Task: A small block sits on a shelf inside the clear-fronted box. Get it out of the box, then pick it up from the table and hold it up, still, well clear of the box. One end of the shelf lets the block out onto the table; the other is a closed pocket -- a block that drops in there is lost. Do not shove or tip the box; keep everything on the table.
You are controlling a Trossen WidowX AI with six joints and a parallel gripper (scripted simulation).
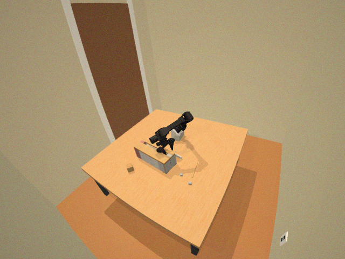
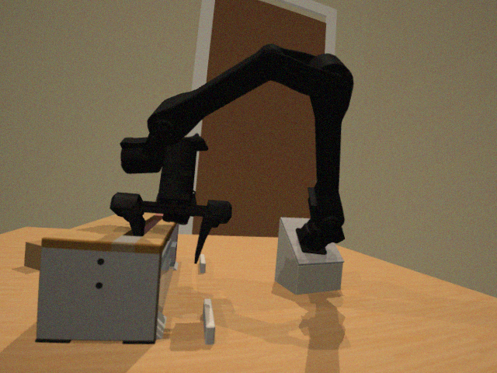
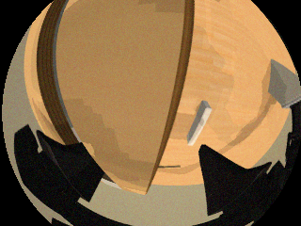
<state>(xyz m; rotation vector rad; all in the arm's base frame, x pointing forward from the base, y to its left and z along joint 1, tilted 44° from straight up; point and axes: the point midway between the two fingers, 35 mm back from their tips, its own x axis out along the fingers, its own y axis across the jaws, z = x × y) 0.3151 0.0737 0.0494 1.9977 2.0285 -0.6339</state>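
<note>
Now: the tan block 30 mm ahead of my gripper tip, 30 mm to the left of it and 40 mm below it. Also, from my gripper tip: thin stick: 10 mm ahead, 250 mm to the left, 80 mm below; box: 20 mm ahead, 120 mm to the right, 20 mm below; brown block: 270 mm ahead, 260 mm to the right, 60 mm below.
</note>
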